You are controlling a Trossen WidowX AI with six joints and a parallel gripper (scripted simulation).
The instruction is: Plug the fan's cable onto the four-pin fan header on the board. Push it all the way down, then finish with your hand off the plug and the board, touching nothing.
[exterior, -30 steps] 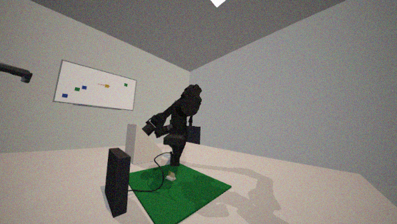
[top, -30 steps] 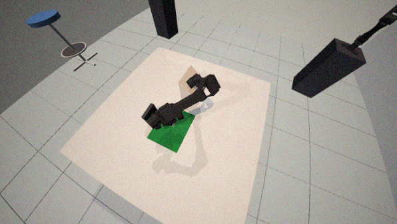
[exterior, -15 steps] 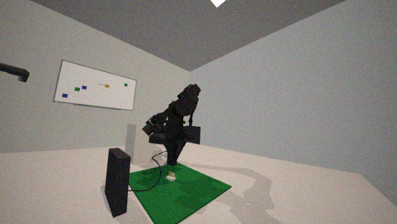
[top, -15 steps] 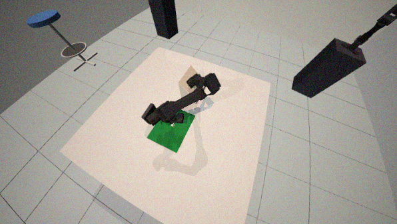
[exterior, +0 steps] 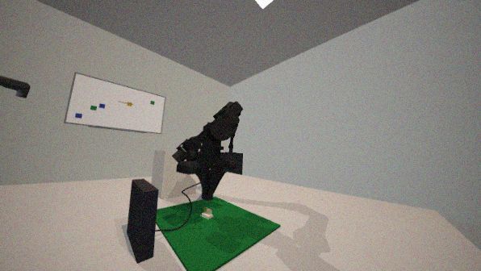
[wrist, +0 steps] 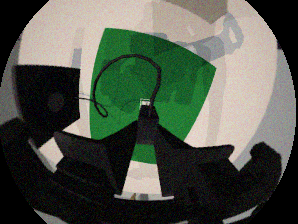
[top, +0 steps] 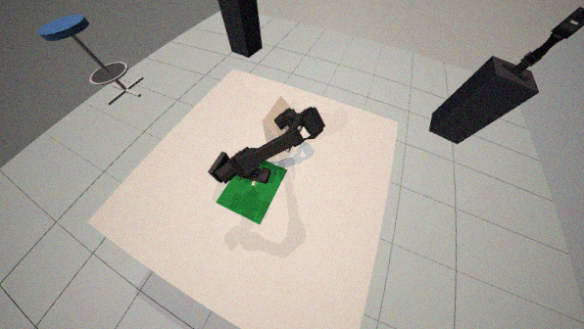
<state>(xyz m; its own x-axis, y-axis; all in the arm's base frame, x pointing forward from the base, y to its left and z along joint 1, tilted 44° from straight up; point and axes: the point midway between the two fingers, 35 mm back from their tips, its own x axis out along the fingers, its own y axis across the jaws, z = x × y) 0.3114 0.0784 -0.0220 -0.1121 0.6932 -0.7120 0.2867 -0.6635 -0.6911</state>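
My gripper tip is 6 cm above the pale four-pin header. Also, from my gripper tip: black plug (1 cm behind, 1 cm above); black fan (3 cm ahead, 16 cm to the right); green board (1 cm ahead, 8 cm below).
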